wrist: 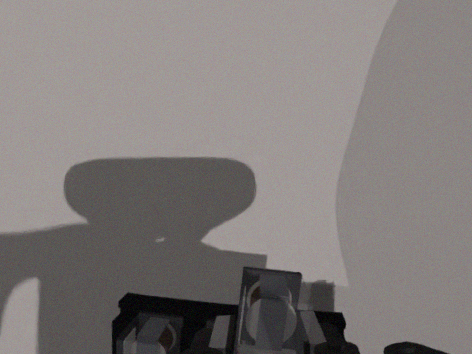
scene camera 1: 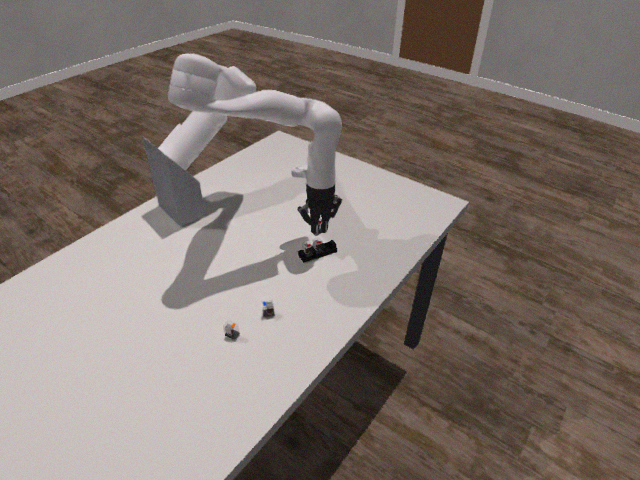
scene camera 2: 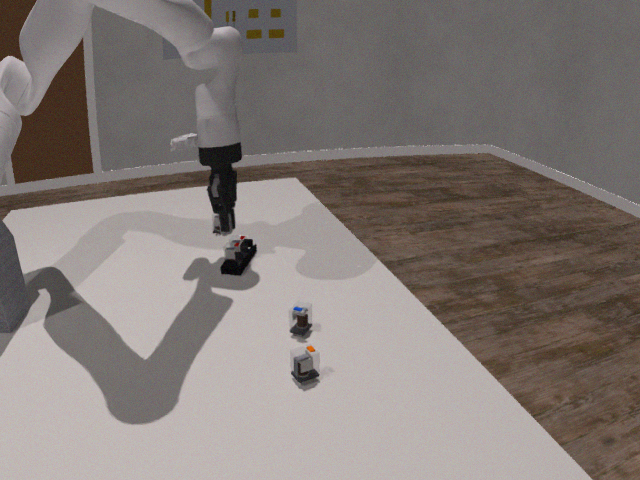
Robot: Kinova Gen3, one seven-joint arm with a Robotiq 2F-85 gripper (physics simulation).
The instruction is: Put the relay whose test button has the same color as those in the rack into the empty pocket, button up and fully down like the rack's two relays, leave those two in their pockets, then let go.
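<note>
My gripper (scene camera 1: 319,231) (scene camera 2: 223,230) (wrist: 265,338) is shut on a clear-cased relay (scene camera 1: 320,223) (scene camera 2: 217,225) (wrist: 270,305); its red button shows in scene view 1. The relay looks upright, held above the black rack (scene camera 1: 324,252) (scene camera 2: 231,269) (wrist: 175,301), with a gap below. Two red-button relays sit in the rack: the end one (scene camera 1: 308,248) (scene camera 2: 231,252) (wrist: 152,332) and the middle one (scene camera 1: 317,244) (scene camera 2: 241,241). The empty pocket is at the other end, right in scene view 1. In the wrist view the held relay hides part of the rack; exact alignment with the pocket cannot be told.
A blue-button relay (scene camera 1: 267,309) (scene camera 2: 300,319) and an orange-button relay (scene camera 1: 231,330) (scene camera 2: 305,365) stand apart from the rack on the white table (scene camera 1: 129,361) (scene camera 2: 206,444). A grey angled block (scene camera 1: 175,191) (scene camera 2: 10,289) stands by the arm's base. Arm shadows cross the table.
</note>
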